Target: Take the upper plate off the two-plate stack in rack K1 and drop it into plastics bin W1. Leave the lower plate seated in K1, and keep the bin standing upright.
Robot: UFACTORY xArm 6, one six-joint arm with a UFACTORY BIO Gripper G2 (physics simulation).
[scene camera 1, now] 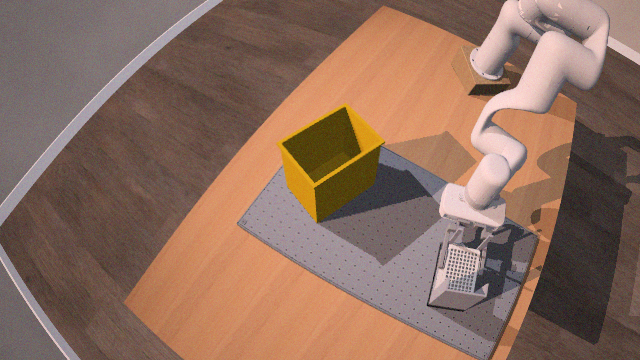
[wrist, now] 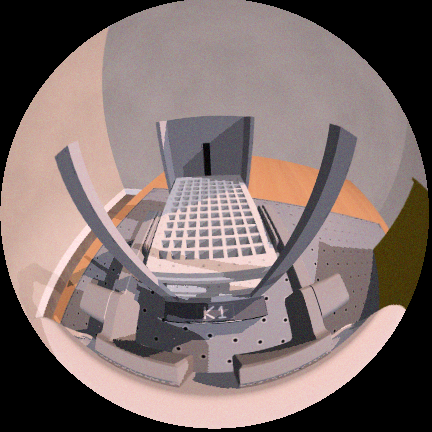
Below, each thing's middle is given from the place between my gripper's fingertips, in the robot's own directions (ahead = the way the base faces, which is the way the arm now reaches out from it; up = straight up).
My gripper is now 7 cm past the yellow plastics bin W1 (scene camera 1: pixel 330 161), 38 cm to the left of it and 2 cm below it.
